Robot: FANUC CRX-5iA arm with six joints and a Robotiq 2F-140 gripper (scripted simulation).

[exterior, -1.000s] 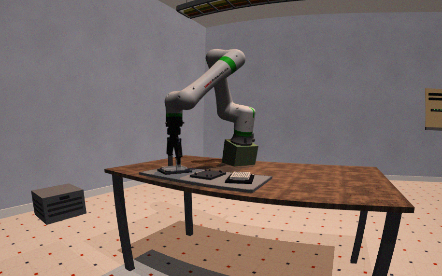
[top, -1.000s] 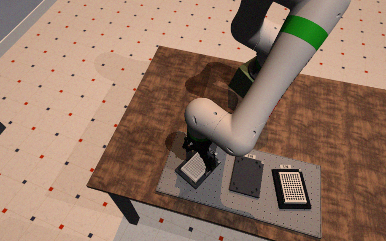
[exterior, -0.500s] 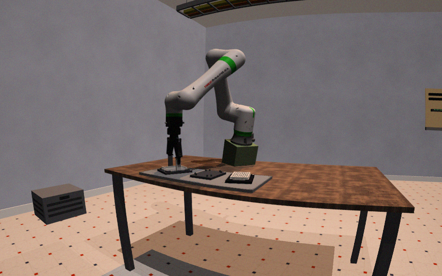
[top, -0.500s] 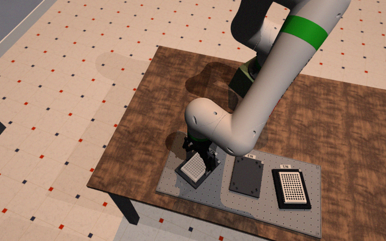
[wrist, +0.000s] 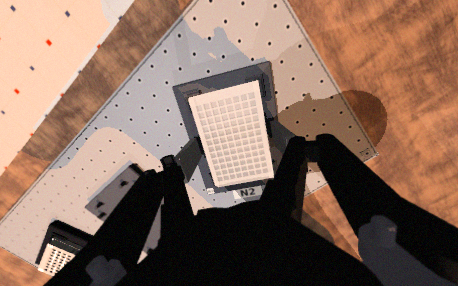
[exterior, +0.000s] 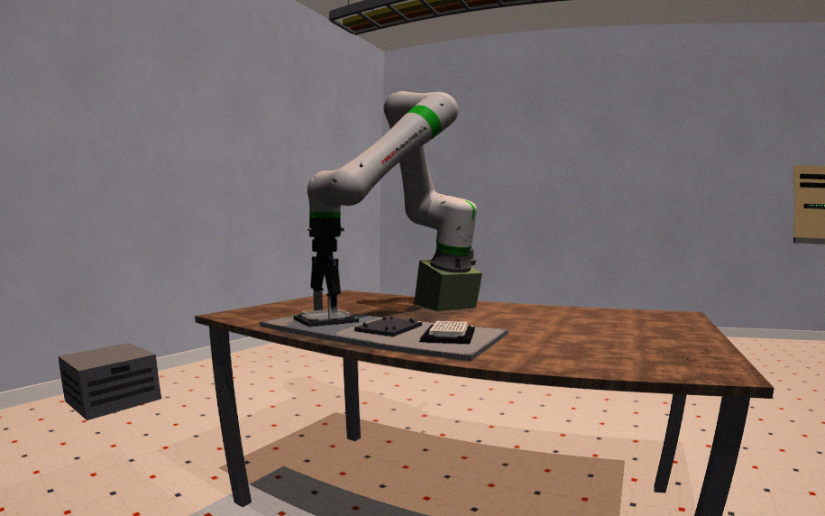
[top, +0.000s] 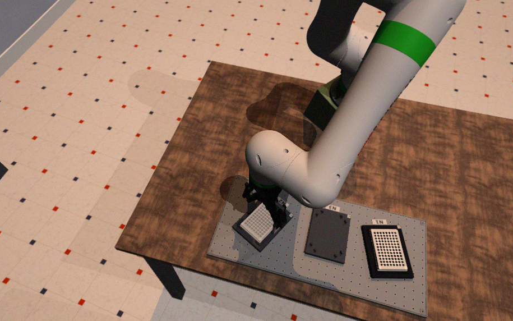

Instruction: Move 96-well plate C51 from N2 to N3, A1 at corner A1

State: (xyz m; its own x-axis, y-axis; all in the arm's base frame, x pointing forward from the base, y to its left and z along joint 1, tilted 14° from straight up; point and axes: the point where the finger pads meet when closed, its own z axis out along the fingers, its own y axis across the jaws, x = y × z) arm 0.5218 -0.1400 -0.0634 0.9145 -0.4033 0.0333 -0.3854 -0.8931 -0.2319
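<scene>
My gripper is now 2 cm above the white 96-well plate C51. From my hand the other things lie so: dark plate nest N2: 3 cm below; then N2 label: 9 cm behind, 4 cm to the left, 4 cm below; then landing nest N3: 3 cm behind, 21 cm to the left, 3 cm below.
</scene>
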